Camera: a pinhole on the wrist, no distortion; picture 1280 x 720 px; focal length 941.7 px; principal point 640.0 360.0 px. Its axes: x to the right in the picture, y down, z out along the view. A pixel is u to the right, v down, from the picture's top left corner.
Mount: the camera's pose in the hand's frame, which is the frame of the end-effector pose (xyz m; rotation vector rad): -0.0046 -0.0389 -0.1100 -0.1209 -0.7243 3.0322
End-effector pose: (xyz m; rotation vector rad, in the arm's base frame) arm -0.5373 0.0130 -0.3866 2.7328 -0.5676 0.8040
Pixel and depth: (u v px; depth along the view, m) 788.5 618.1 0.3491
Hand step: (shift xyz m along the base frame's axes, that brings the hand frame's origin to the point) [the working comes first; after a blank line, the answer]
In the camera's frame: 0.0551 0.0957 0.3491

0.1232 0.2264 -0.2069
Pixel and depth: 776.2 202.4 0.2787
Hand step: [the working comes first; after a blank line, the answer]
In the camera's frame: 0.0403 -0.0466 0.2787

0.0730 0.0775 -0.1795
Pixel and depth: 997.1 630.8 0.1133
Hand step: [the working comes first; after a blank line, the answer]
In the camera's frame: 0.0430 0.0326 0.1133

-0.0063 0.1309 -0.0229
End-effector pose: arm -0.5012 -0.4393 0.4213 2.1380 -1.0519 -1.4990
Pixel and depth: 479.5 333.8 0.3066
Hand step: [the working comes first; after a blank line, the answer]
In the camera's frame: -0.0523 -0.0085 0.3066

-0.0849 0.1237 -0.1907
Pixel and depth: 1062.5 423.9 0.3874
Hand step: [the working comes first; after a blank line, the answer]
In the camera's frame: 0.1738 0.0263 0.3874

-0.1399 0.3368 -0.0887
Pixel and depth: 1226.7 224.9 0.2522
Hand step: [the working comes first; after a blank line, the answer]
In the camera's frame: 0.1571 -0.0362 0.2522

-0.0969 0.2254 0.0019
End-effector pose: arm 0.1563 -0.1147 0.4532 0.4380 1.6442 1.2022
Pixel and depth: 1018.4 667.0 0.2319
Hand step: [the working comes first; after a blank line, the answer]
In the camera's frame: 0.0932 0.0756 0.2319

0.1505 -0.1505 -0.1192
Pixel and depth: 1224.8 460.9 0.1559
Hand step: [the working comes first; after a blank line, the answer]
In the camera's frame: 0.0968 0.0167 0.1559

0.0914 -0.1308 -0.0459
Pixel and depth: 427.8 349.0 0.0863
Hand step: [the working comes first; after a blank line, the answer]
In the camera's frame: -0.0194 -0.0010 0.0863

-0.0108 -0.0437 -0.0711
